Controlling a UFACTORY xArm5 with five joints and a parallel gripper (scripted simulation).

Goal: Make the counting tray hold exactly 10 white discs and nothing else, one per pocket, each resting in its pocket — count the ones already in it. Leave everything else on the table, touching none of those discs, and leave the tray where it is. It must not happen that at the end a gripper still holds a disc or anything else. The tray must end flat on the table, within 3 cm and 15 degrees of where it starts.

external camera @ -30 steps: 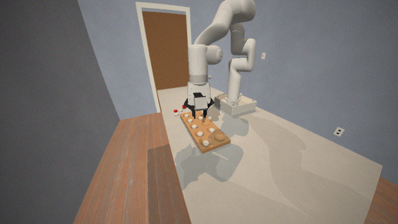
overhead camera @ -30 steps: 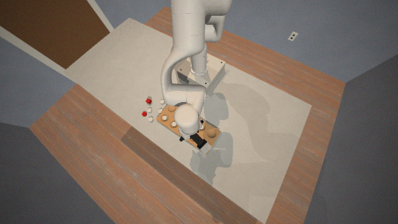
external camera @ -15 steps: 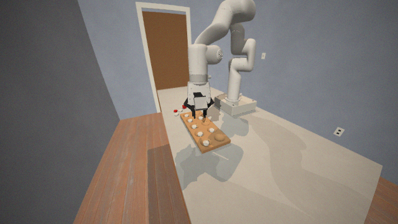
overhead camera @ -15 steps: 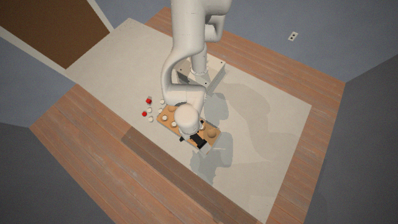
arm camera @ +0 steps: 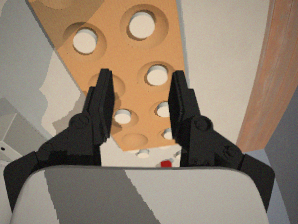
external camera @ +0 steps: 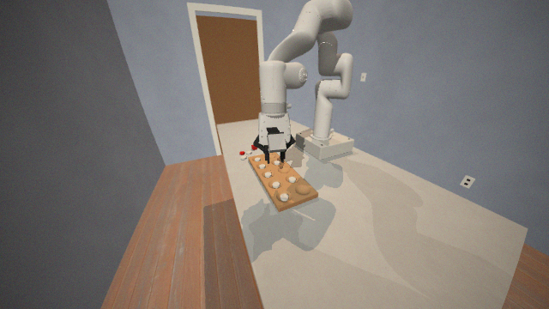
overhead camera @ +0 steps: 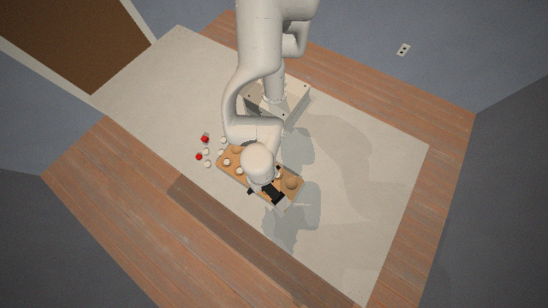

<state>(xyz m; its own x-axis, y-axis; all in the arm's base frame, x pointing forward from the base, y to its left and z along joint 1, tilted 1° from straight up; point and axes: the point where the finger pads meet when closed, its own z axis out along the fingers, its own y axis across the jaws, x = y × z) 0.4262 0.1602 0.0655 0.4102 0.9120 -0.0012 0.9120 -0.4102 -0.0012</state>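
Now: hand 36 cm to the left of the red disc and 13 cm above it. Round my hand: wooden counting tray 5 cm behind, 7 cm to the right, 13 cm below; then red cube 9 cm behind, 38 cm to the right, 12 cm below.
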